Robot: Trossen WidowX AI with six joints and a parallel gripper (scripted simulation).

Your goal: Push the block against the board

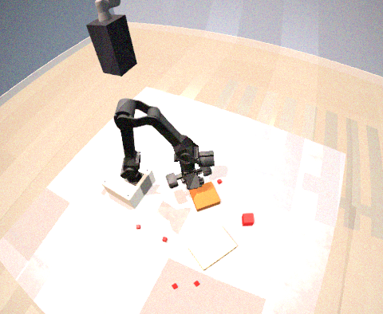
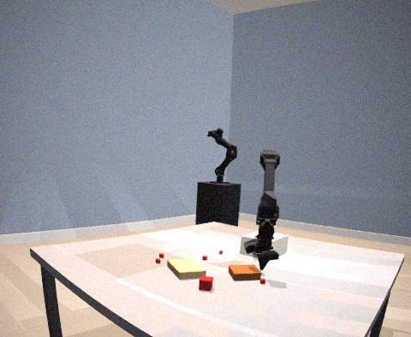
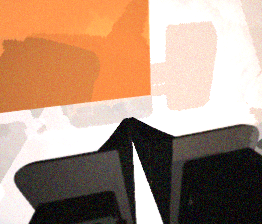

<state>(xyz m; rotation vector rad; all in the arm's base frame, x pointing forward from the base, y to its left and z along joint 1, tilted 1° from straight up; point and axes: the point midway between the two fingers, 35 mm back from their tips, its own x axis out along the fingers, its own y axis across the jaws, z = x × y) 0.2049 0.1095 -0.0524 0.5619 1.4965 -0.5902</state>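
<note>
My gripper tip is now 8 cm short of the orange square block, 3 cm to the left of it and 1 cm below it. From my gripper tip the other things lie so: pale cream board: 22 cm to the right, 21 cm ahead, 1 cm above; then red cube: 29 cm ahead, 6 cm to the right, 1 cm above.
</note>
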